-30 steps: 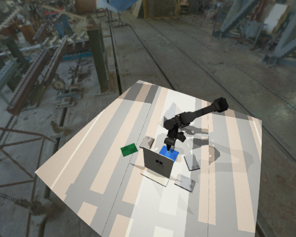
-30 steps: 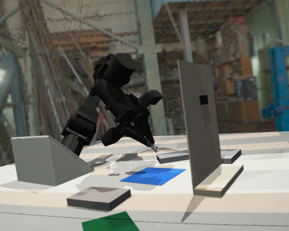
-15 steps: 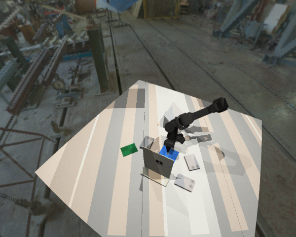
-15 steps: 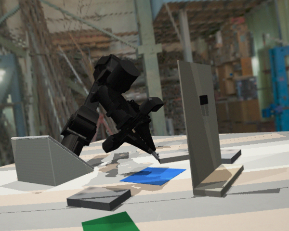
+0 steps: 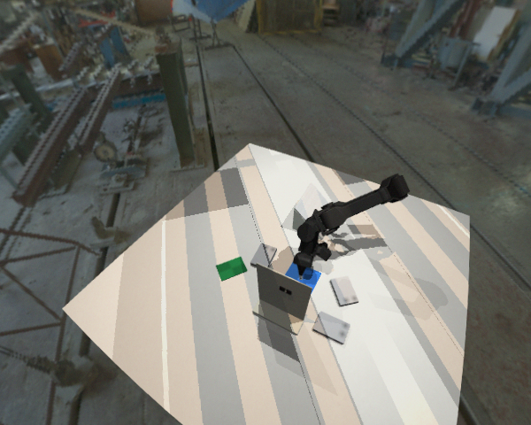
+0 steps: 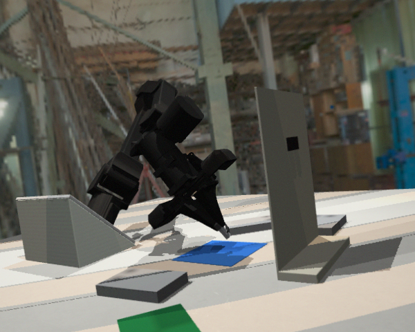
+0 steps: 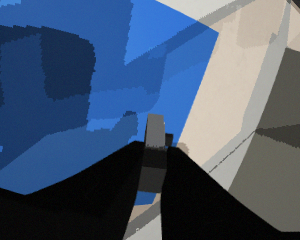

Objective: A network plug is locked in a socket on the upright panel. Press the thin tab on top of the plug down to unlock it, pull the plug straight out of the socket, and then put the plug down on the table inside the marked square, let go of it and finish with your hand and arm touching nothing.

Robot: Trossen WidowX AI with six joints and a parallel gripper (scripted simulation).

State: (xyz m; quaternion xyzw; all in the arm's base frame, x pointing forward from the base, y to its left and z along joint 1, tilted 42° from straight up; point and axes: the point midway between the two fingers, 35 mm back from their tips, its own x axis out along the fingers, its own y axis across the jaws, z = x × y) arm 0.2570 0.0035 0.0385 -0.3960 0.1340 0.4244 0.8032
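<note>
Now: gripper tip 40 mm above the blue square and 10 mm past it. The rest, counted from my gripper tip: grey upright panel (150 mm ahead, 70 mm above, 10 mm to the right); network plug (right at my gripper tip).
</note>
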